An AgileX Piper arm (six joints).
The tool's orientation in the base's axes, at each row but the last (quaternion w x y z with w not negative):
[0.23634, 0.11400, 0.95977, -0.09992]
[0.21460, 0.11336, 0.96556, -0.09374]
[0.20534, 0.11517, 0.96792, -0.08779]
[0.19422, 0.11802, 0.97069, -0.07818]
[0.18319, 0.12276, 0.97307, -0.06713]
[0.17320, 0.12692, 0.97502, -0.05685]
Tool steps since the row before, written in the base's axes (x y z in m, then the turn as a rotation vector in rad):
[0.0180, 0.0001, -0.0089, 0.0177, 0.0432, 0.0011]
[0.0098, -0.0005, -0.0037, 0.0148, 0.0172, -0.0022]
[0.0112, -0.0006, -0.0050, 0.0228, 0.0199, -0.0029]
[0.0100, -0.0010, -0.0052, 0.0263, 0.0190, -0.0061]
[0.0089, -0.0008, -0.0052, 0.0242, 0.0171, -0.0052]
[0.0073, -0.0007, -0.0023, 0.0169, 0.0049, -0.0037]
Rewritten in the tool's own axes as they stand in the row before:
[-0.0113, 0.0061, 0.0155, -0.0084, 0.0458, -0.0039]
[-0.0071, 0.0026, 0.0073, -0.0090, 0.0206, 0.0038]
[-0.0080, 0.0029, 0.0089, -0.0153, 0.0253, 0.0069]
[-0.0071, 0.0022, 0.0085, -0.0174, 0.0257, 0.0112]
[-0.0063, 0.0020, 0.0080, -0.0162, 0.0233, 0.0100]
[-0.0060, 0.0014, 0.0046, -0.0129, 0.0095, 0.0082]

